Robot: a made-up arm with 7 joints.
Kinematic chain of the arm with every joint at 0, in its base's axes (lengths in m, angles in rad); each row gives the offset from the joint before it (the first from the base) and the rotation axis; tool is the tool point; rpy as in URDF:
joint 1: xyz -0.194 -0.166 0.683 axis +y
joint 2: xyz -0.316 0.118 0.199 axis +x
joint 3: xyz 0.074 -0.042 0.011 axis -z
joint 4: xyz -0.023 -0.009 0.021 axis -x
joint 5: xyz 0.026 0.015 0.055 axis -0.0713 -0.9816 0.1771
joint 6: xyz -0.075 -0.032 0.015 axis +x
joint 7: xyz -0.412 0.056 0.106 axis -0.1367 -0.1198 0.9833
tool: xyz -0.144 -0.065 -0.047 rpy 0 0 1.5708
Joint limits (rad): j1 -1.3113..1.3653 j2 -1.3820..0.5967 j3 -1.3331..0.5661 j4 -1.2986..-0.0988 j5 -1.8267..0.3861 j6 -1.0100..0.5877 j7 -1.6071..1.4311
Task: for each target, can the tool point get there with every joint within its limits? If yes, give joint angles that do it. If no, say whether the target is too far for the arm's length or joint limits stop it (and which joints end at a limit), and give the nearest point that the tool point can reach.
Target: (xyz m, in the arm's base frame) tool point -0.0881 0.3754 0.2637
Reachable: no: joint limits stop it (at a limit: joint 1, joint 2, joint 3, joint 5, joint 6) | nearest point -0.0193 0.3191 0.3691 | short by 0.138 m
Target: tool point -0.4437 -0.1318 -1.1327
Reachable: no: too far | nearest point -0.4841 -0.1383 -0.1399 | short by 0.994 m
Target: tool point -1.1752 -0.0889 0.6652
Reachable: yes | joints -0.6579 -1.0851 -0.6593 -0.5380 0.0059 -0.6261 -0.9082
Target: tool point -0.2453 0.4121 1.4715
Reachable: yes | joints 0.1306 -1.1504 -0.4928 -0.4716 -1.3837 0.2196 0.0033
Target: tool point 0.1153 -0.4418 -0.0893
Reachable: no: joint limits stop it (at a limit: joint 1, joint 2, joint 4, joint 5, joint 6) | nearest point -0.0915 -0.3894 0.0832 | short by 0.274 m
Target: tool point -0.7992 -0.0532 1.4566
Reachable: yes | joints -0.1348 -0.9059 0.1415 -0.8829 -1.1604 0.0003 0.5272
